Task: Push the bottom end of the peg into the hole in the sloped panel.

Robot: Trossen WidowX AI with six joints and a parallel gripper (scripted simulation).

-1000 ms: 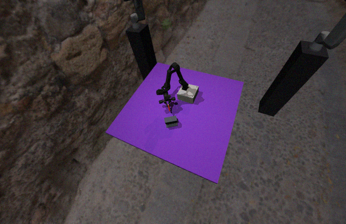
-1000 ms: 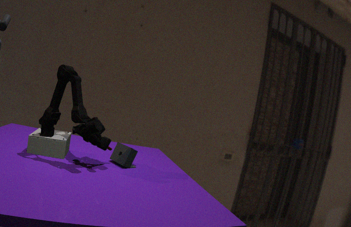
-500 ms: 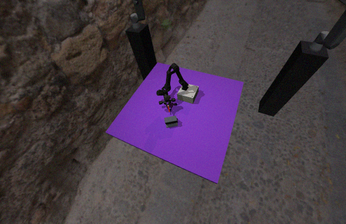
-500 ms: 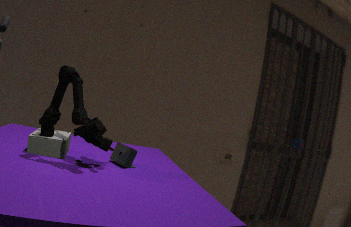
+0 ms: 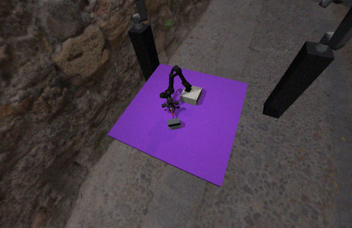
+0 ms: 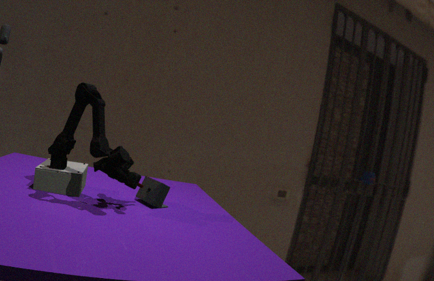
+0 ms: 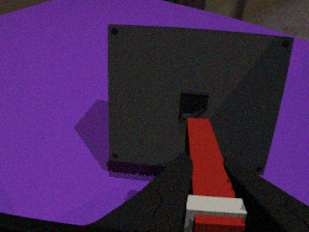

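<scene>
The grey sloped panel lies 90 mm ahead of my gripper tip, 60 mm to the left of it and 40 mm below it. The rest, counted from my gripper tip: red peg (10 mm to the right, 10 mm behind, 10 mm above).
</scene>
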